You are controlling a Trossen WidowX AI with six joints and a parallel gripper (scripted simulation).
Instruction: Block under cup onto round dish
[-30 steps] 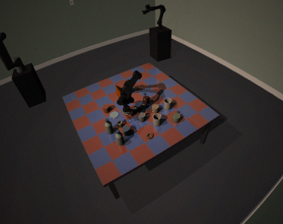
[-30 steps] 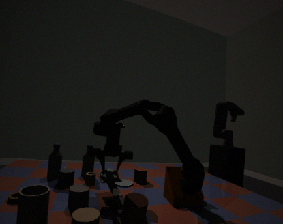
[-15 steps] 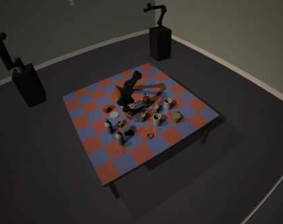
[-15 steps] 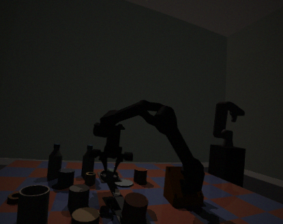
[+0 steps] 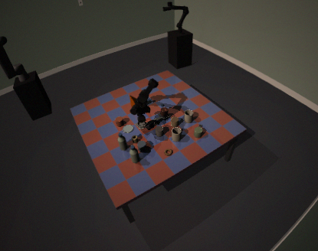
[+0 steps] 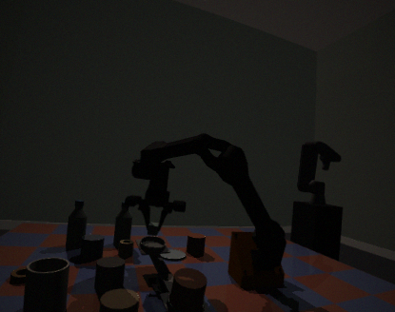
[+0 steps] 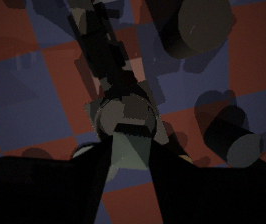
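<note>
The round dish lies 90 mm behind my gripper tip, 110 mm to the right of it and 120 mm below it. Also, from my gripper tip: balance beam 30 mm behind, 120 mm to the left, 80 mm below; then pale block 10 mm above.
</note>
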